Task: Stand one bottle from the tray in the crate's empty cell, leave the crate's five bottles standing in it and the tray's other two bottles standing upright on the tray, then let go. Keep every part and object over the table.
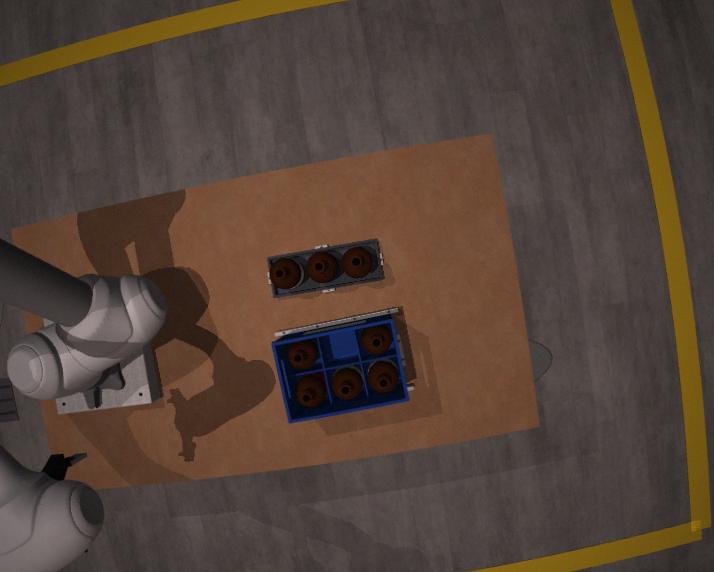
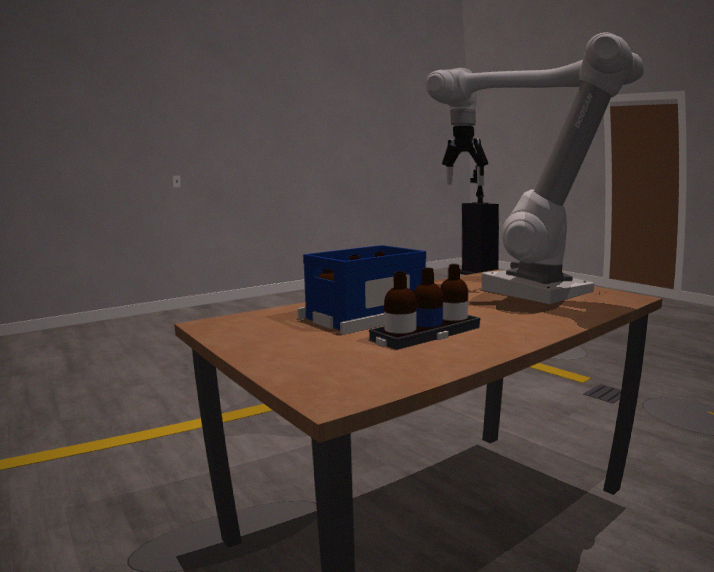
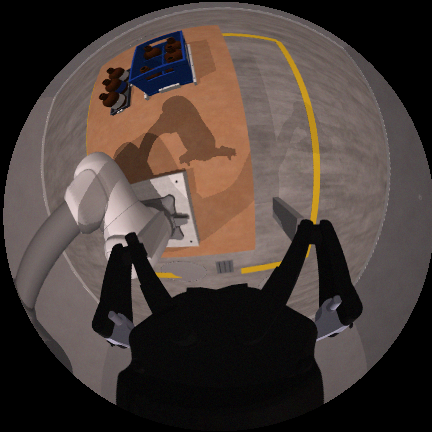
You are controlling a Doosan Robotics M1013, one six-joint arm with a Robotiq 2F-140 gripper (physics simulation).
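The blue crate [image 1: 348,411] [image 2: 324,297] [image 3: 175,80] stands upright on the table. Its empty cell [image 1: 343,345] is the middle one of the row nearer the tray; the other cells hold brown bottles, among them one bottle [image 1: 347,383] directly across from it. The dark tray [image 1: 339,275] [image 2: 417,340] lies beside the crate. On it stand upright a white-labelled bottle [image 1: 286,273] [image 2: 454,297], a blue-labelled bottle [image 1: 321,266] [image 2: 428,303] and another white-labelled bottle [image 1: 357,262] [image 2: 399,309]. My gripper [image 2: 464,176] [image 3: 218,213] is open and empty, high up, away from crate and tray.
Light rails [image 1: 336,321] run along the crate's foot, between it and the tray. The arm's base plate [image 1: 128,390] [image 2: 536,288] [image 3: 191,220] is at the table's far end from the crate. A black pedestal [image 2: 480,235] stands behind the table.
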